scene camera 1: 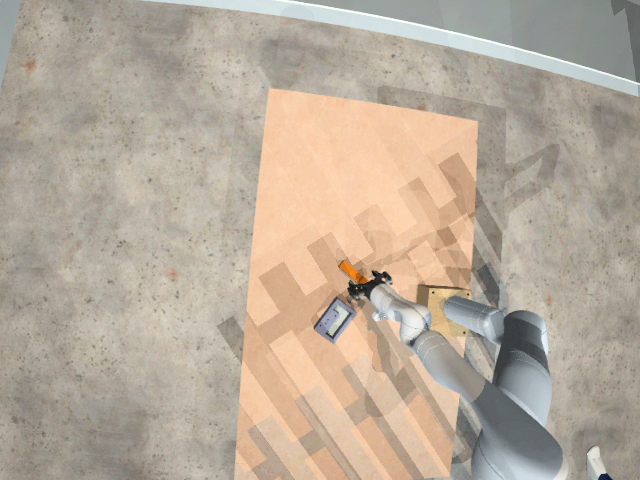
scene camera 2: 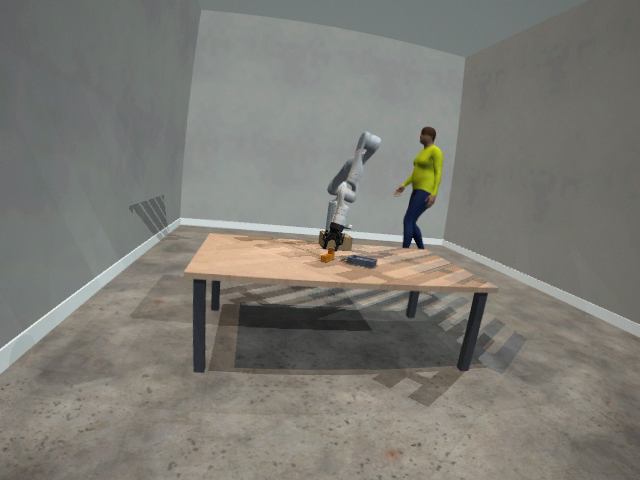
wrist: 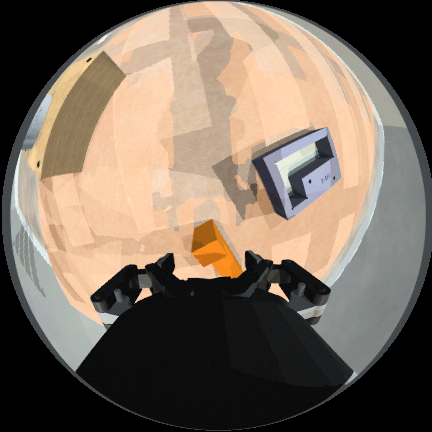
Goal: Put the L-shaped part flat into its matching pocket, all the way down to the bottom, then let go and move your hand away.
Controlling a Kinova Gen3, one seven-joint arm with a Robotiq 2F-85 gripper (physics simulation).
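Frame: origin at the arm's base, x ahead, y left, z up, level; millimetres.
Where they show: gripper, fingertip midpoint: [scene camera 1: 361, 277] [scene camera 2: 329, 250] [wrist: 209, 259]; arm's base, link origin: [scene camera 1: 454, 308].
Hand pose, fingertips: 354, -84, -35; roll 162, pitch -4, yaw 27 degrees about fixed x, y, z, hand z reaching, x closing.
Observation:
Each offset is from my fingertips to the top centre of the thing, as dx, dy, dz. "*": to the spot under its first point. Level surfaces: height alone.
The orange L-shaped part [scene camera 1: 351, 270] [scene camera 2: 326, 257] [wrist: 227, 262] rests on the table with its long leg flat and its short leg pointing up. My gripper [scene camera 1: 370, 283] [scene camera 2: 332, 247] [wrist: 209, 259] is open and empty. It hangs close above the part, over the short-leg end; the wrist view does not show how far down the fingertips are beside that leg. The blue-grey block {+77, +167, -12} [scene camera 1: 323, 325] [scene camera 2: 361, 261] [wrist: 320, 177] lies flat on the table, apart from the part. Its L-shaped pocket {* +61, +169, -44} [scene camera 1: 338, 319] [wrist: 296, 162] faces up and shows a pale bottom.
The arm's wooden base block [scene camera 1: 435, 312] [scene camera 2: 347, 243] [wrist: 82, 115] stands on the table {dz -49} [scene camera 1: 310, 155] [scene camera 2: 242, 258] [wrist: 145, 110] behind the gripper. A person [scene camera 2: 427, 173] in a yellow top stands beyond the table. Dark shadows cross the table top.

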